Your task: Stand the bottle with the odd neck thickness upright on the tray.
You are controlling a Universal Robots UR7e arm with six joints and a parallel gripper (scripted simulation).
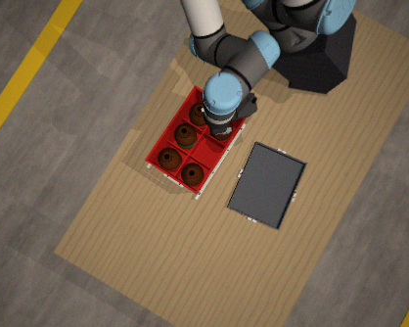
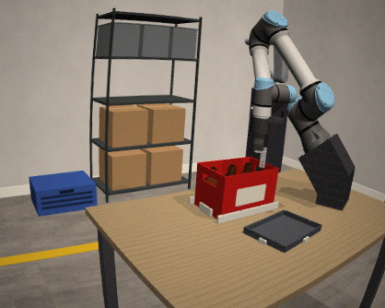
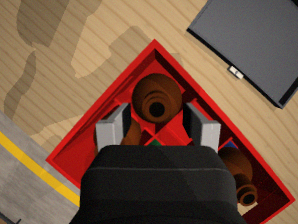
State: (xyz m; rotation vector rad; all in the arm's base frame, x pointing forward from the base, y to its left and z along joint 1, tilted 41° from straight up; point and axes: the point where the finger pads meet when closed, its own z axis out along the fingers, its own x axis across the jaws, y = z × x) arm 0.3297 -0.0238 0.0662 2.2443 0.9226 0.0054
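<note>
The red crate lies 80 mm ahead of my hand, 50 mm to the right of it and 110 mm below it. Round my hand: dark grey tray: 90 mm ahead, 230 mm to the left, 190 mm below.
</note>
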